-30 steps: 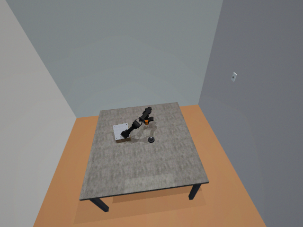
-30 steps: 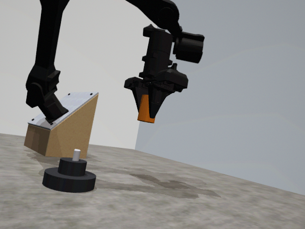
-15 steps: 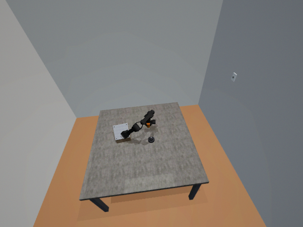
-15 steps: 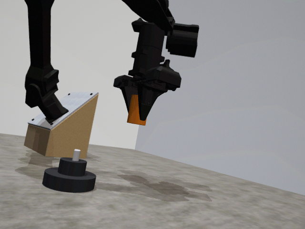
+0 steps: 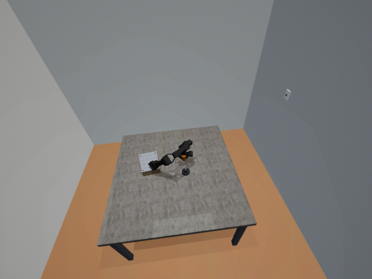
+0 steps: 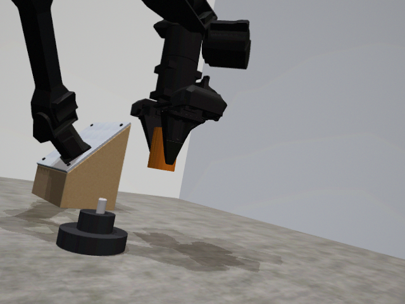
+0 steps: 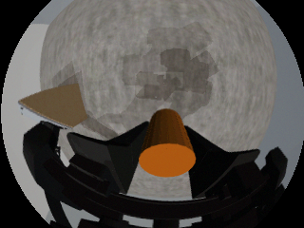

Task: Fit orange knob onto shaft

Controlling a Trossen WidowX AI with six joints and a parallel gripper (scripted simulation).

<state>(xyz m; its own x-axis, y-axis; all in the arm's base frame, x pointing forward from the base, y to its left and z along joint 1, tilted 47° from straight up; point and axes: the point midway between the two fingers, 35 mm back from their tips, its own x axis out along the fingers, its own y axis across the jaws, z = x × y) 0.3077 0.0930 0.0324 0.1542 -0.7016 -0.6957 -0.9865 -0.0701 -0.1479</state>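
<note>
My gripper tip is now 90 mm above the round pedestal, 80 mm to the left of it and 10 mm short of it. Also, from my gripper tip: orange knob 30 mm above.
</note>
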